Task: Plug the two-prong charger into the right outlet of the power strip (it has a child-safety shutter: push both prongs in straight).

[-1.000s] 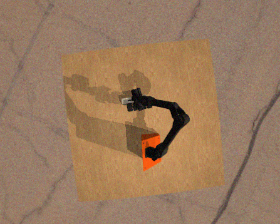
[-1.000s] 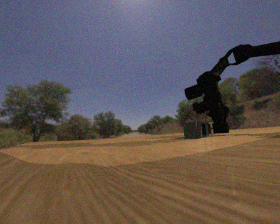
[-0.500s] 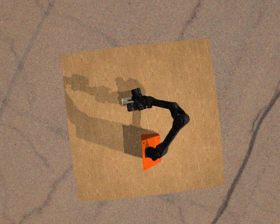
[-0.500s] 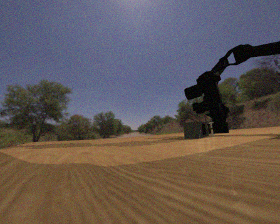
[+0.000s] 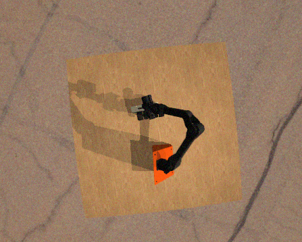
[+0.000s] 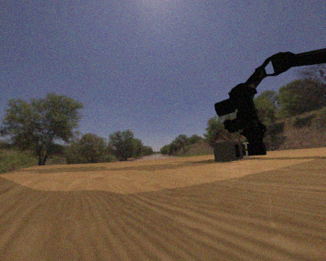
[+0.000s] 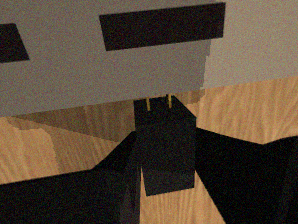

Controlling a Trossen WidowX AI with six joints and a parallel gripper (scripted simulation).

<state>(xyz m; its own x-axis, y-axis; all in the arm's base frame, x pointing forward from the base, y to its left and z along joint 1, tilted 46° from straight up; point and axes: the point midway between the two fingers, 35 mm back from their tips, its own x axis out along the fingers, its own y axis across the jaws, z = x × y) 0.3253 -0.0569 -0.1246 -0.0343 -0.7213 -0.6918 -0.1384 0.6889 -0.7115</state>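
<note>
My gripper tip is 20 mm short of the two-prong charger and 10 mm below it.
</note>
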